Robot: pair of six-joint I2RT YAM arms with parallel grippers.
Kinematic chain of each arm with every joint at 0, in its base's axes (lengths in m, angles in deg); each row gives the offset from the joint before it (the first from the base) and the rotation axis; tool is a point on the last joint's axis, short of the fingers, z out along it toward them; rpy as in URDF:
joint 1: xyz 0 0 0.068 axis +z
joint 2: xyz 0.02 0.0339 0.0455 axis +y
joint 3: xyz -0.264 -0.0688 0 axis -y
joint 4: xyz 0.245 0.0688 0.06 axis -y
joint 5: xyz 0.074 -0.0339 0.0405 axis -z
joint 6: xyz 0.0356 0 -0.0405 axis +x
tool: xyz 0 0 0 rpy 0 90 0
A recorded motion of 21 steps. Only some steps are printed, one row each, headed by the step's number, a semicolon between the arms.
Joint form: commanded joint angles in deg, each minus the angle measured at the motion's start. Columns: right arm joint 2, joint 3, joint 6, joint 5, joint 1, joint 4; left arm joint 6, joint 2, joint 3, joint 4, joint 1, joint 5.
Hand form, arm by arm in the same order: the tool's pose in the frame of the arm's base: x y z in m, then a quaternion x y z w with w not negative. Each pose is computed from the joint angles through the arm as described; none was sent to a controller.
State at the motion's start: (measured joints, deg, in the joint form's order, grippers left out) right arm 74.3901 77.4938 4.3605 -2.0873 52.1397 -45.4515; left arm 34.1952 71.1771 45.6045 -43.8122 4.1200 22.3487
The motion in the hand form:
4: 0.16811 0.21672 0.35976 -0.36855 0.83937 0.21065 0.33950; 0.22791 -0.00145 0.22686 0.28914 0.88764 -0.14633 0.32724
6: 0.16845 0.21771 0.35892 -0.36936 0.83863 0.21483 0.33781; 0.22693 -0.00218 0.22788 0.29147 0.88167 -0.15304 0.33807
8: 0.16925 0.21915 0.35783 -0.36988 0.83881 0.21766 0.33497; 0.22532 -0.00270 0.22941 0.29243 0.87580 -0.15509 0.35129
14: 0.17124 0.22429 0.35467 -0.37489 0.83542 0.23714 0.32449; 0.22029 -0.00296 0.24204 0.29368 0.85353 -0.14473 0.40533
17: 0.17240 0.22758 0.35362 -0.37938 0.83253 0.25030 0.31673; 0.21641 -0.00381 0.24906 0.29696 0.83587 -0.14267 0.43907
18: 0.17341 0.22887 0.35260 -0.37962 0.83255 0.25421 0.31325; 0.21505 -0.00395 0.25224 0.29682 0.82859 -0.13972 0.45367
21: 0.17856 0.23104 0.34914 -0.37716 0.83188 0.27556 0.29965; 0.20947 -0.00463 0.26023 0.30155 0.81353 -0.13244 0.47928
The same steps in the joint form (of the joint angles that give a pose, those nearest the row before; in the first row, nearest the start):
4: 0.39 -1.26 1.25 -0.60 -0.29 1.04; -2.58 -2.74 -0.73 9.37 -0.17 6.48
6: 0.52 -1.39 1.35 -1.12 -0.28 1.38; -2.79 -3.38 -1.22 10.39 -0.16 7.70
8: 0.85 -1.37 1.48 -1.54 -0.28 1.55; -3.19 -4.38 -1.90 11.72 -0.17 8.46
14: 1.78 -1.49 1.87 -4.14 -0.28 2.69; -4.66 -8.48 -3.22 16.32 0.00 9.49
17: 2.44 -1.26 2.02 -5.99 -0.29 3.14; -5.57 -11.03 -4.30 19.49 0.01 10.66
18: 2.78 -1.21 2.17 -6.59 -0.36 3.31; -6.10 -12.07 -4.73 21.00 0.03 10.88
21: 3.71 -1.33 2.91 -9.84 -1.28 4.29; -6.38 -14.70 -5.26 22.57 0.01 11.27

